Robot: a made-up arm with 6 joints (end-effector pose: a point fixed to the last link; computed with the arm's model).
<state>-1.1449 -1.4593 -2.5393 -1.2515 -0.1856 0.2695</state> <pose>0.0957 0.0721 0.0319 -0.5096 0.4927 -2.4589</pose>
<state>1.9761 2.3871 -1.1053 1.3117 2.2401 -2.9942</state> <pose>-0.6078 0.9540 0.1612 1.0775 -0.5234 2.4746</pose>
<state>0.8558 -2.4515 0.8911 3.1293 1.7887 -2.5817</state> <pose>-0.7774 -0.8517 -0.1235 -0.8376 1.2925 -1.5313</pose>
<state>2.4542 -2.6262 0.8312 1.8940 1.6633 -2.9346</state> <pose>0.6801 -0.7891 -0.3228 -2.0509 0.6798 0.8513</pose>
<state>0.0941 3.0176 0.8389 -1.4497 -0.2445 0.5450</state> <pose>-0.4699 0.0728 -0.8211 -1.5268 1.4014 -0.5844</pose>
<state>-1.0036 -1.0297 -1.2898 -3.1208 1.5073 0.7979</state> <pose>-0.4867 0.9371 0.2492 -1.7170 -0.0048 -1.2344</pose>
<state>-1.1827 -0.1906 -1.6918 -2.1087 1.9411 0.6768</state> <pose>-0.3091 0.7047 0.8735 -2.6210 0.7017 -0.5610</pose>
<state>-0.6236 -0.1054 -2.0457 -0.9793 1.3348 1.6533</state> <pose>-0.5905 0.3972 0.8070 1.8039 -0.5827 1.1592</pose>
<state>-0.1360 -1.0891 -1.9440 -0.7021 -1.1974 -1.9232</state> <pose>-0.6166 0.2620 0.0663 -0.7330 -0.9810 -0.6009</pose>
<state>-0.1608 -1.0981 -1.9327 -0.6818 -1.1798 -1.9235</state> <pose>-0.6131 0.2770 0.0591 -0.7700 -0.9549 -0.6264</pose>
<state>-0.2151 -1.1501 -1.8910 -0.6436 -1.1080 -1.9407</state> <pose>-0.6043 0.3094 0.0188 -0.8683 -0.9036 -0.6518</pose>
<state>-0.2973 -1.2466 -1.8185 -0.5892 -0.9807 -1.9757</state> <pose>-0.5847 0.3563 -0.0568 -1.0176 -0.8139 -0.6707</pose>
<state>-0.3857 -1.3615 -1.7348 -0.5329 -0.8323 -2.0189</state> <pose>-0.5536 0.4017 -0.1477 -1.1662 -0.6966 -0.6764</pose>
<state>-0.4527 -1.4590 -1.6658 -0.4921 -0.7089 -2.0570</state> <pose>-0.5220 0.4307 -0.2248 -1.2682 -0.5937 -0.6676</pose>
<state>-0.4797 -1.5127 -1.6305 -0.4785 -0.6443 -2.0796</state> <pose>-0.5047 0.4390 -0.2668 -1.3111 -0.5500 -0.6489</pose>
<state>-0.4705 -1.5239 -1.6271 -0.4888 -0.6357 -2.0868</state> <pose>-0.5051 0.4324 -0.2751 -1.3102 -0.5675 -0.6253</pose>
